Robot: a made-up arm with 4 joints. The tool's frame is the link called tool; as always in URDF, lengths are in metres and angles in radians. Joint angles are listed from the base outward. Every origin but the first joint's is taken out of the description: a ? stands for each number. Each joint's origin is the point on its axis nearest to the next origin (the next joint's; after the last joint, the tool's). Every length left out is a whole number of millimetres.
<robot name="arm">
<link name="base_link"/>
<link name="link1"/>
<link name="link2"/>
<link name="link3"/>
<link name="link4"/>
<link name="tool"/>
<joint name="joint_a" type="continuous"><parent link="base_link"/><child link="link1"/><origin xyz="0.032 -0.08 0.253" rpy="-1.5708 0 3.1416"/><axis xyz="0 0 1"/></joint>
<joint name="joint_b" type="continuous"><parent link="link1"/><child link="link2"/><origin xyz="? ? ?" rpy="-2.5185 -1.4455 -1.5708"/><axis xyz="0 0 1"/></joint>
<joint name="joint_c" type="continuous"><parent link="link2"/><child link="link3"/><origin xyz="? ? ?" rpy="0.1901 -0.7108 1.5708"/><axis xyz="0 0 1"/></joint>
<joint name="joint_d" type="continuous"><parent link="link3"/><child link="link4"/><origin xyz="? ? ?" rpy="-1.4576 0.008 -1.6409"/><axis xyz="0 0 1"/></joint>
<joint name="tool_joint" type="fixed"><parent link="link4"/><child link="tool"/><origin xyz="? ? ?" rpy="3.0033 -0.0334 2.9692"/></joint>
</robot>
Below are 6 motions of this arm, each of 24 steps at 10 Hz.
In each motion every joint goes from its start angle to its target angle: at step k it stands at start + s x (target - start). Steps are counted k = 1, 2, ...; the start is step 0. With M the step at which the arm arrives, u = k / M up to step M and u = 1 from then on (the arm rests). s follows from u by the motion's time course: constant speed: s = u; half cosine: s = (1 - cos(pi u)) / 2; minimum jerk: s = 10 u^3 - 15 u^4 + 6 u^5.
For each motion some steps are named. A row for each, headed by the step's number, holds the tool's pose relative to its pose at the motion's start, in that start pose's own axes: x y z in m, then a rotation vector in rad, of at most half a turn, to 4 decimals.
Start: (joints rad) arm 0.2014 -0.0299 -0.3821 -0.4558
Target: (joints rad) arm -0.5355 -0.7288 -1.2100 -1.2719
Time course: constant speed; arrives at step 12
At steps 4, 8, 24:
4: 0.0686 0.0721 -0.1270 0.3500 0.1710 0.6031
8: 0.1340 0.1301 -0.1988 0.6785 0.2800 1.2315
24: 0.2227 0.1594 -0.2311 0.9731 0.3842 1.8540

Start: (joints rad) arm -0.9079 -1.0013 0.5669 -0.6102
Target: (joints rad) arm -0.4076 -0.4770 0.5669 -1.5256
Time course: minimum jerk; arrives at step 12
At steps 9, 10, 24:
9: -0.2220 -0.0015 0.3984 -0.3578 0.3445 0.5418
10: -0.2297 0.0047 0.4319 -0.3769 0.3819 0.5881
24: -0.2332 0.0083 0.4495 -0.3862 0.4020 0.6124

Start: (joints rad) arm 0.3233 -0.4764 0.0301 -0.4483
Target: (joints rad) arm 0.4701 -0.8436 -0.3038 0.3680
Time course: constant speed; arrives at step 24
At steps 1, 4, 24:
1: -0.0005 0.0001 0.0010 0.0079 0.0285 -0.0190
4: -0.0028 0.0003 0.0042 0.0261 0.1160 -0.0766
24: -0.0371 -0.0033 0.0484 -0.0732 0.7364 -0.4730

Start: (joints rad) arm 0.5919 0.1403 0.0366 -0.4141
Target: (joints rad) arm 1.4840 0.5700 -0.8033 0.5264
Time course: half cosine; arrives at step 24
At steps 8, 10, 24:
8: -0.0699 -0.0235 0.1468 -0.1273 0.1840 -0.2447
10: -0.1002 -0.0227 0.2195 -0.1984 0.2565 -0.3714
24: -0.2235 0.1023 0.5700 -0.6285 0.4480 -1.0848

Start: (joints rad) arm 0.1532 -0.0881 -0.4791 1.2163
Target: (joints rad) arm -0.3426 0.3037 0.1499 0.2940
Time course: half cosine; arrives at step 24
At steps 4, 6, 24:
4: 0.0038 0.0220 -0.0189 0.0690 -0.0031 0.0595
6: 0.0071 0.0478 -0.0400 0.1506 -0.0111 0.1264
24: -0.0080 0.2656 -0.2079 0.9176 -0.3594 0.5258

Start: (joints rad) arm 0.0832 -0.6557 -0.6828 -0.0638
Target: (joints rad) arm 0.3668 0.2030 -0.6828 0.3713
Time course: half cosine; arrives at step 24
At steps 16, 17, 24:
16: -0.2061 0.0778 -0.0976 0.2182 -0.3259 -0.8251
17: -0.2169 0.0862 -0.1045 0.2360 -0.3520 -0.8824
24: -0.2503 0.1175 -0.1291 0.3034 -0.4502 -1.0837

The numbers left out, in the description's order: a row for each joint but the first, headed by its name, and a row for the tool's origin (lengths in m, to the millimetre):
joint_b: 0.341 -0.327 0
joint_c: -0.048 -0.502 0
joint_d: 0.28 0.059 0
tool: -0.033 0 0

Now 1 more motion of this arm.
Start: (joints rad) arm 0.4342 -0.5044 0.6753 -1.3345
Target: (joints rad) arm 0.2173 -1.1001 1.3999 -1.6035
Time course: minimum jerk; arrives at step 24
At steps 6, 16, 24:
6: 0.0257 -0.0192 -0.0285 -0.0361 -0.0465 0.0464
16: 0.2456 -0.1149 -0.1807 -0.3138 -0.3778 0.2906
24: 0.3248 -0.1328 -0.2102 -0.4109 -0.4825 0.3392

